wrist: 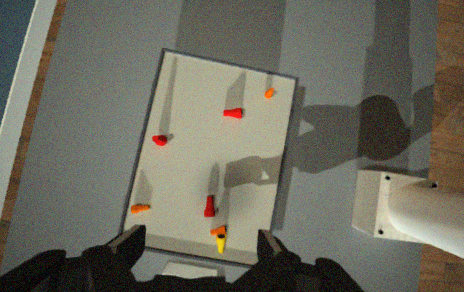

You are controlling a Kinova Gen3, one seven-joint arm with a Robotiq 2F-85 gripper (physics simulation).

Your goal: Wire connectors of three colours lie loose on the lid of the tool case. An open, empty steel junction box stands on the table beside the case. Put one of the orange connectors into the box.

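Pixels of known places: gripper, fingertip midpoint: (202, 239); arm's base, link origin: (409, 209).
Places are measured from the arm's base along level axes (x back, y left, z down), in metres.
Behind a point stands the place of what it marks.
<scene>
The pale lid (200, 90) @[z -0.050, x -0.403, y -0.181 m] with a dark rim shows in the wrist view. One orange connector (269, 93) @[z -0.064, x -0.298, y -0.179 m] is near its upper right corner, one orange connector (140, 208) @[z -0.058, x -0.475, y -0.001 m] at its lower left edge. A third orange connector (217, 230) @[z -0.058, x -0.364, y 0.025 m] lies against a yellow connector (221, 244) @[z -0.061, x -0.358, y 0.043 m] near the lower edge. Red connectors lie at the upper middle (233, 113) @[z -0.062, x -0.351, y -0.146 m], at the left (160, 140) @[z -0.073, x -0.450, y -0.098 m] and at the lower middle (209, 206) @[z -0.062, x -0.378, y -0.009 m]. My gripper (202, 239) @[z -0.183, x -0.376, y -0.015 m] is open and empty, high above the lid's lower part. The junction box cannot be made out.
The white robot base (372, 202) @[z 0.013, x -0.065, y -0.008 m] stands right of the case on the grey surface (90, 125) @[z 0.061, x -0.641, y -0.132 m]. A pale flat piece (190, 270) @[z 0.045, x -0.412, y 0.143 m] shows beyond the lid's lower edge, partly hidden by my gripper; I cannot tell what it is. Arm shadows cross the lid's right side.
</scene>
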